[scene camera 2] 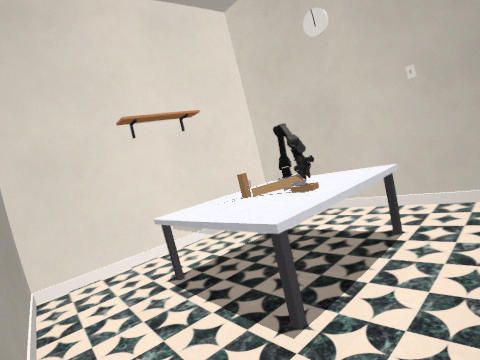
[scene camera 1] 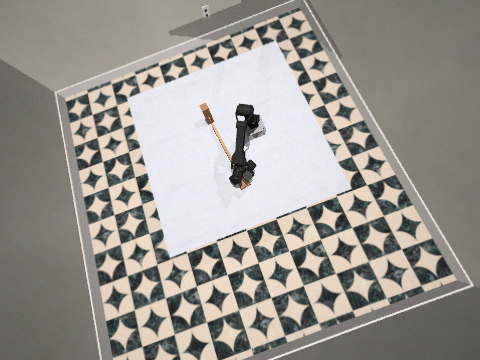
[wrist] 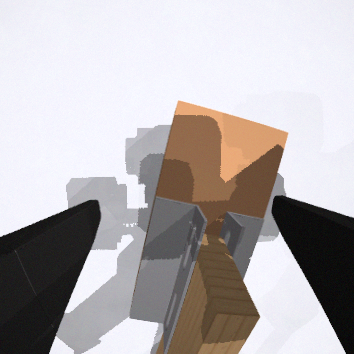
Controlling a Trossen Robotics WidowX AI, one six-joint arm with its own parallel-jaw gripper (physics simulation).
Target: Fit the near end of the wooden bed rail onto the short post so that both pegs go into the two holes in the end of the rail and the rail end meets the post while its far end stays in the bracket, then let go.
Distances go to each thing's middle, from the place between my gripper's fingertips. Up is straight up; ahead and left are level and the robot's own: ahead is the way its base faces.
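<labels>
My gripper: 6 cm short of the wooden bed rail (wrist: 217,305), 24 cm to the left of it, 1 cm above it.
</labels>
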